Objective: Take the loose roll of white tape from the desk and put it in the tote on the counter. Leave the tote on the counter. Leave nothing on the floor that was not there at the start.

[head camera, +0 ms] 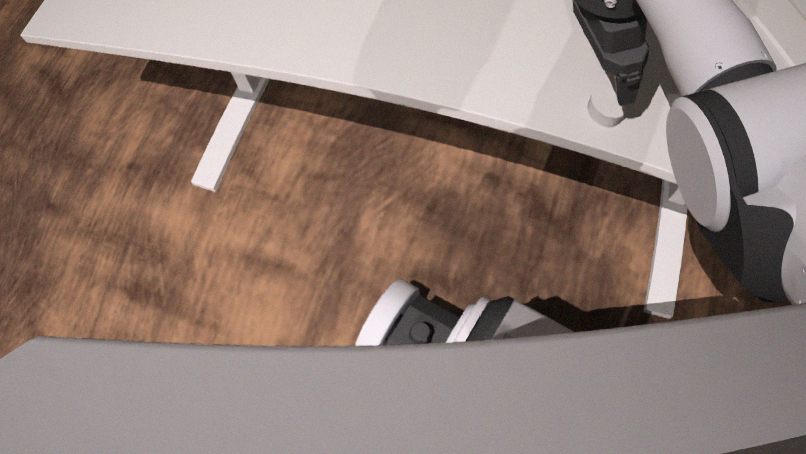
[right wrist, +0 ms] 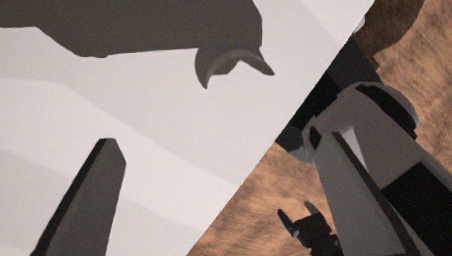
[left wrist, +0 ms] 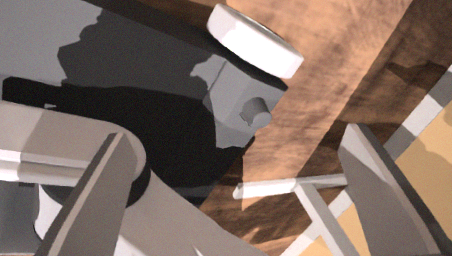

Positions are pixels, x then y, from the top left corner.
Labels:
my right gripper: head camera 608, 65; right wrist 221, 148; not seen in the left wrist view (out of frame)
white tape roll: head camera; right wrist; not seen in the left wrist view (out of frame)
same spot on white tape roll: [right wrist: 241, 88] = [head camera: 611, 99]

